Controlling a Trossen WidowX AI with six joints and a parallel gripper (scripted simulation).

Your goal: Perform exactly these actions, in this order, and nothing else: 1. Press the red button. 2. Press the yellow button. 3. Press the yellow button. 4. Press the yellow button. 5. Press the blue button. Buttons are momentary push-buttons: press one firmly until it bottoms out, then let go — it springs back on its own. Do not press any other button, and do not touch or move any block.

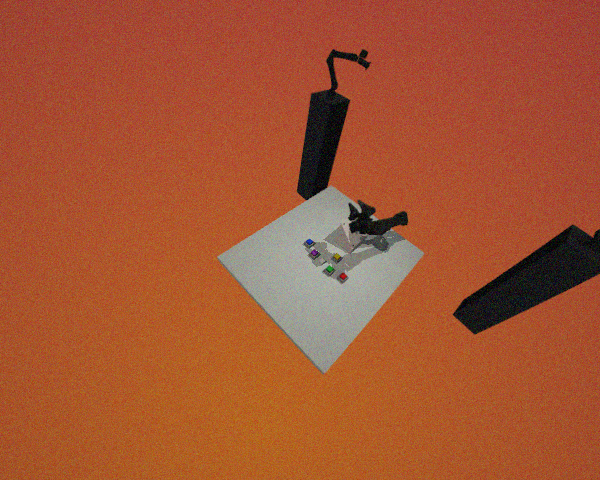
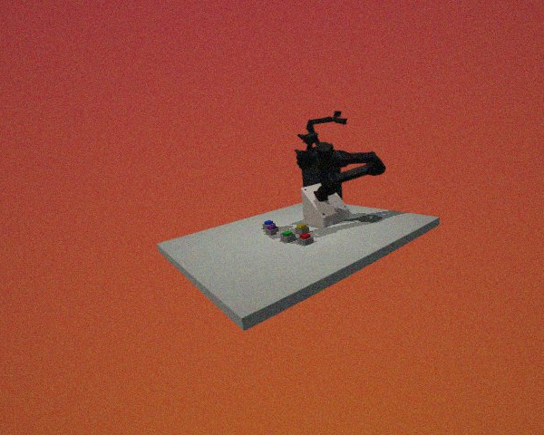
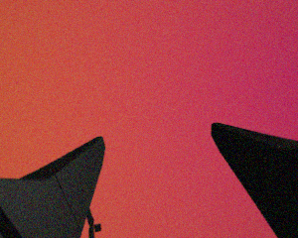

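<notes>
My gripper tip is 390 mm above the red button, 200 mm to the right of it and 150 mm short of it. Round my gripper tip: purple button (390 mm below, 170 mm ahead, 30 mm to the right); yellow button (390 mm below, 80 mm to the left, 70 mm ahead); blue button (390 mm below, 140 mm ahead, 110 mm to the right).
</notes>
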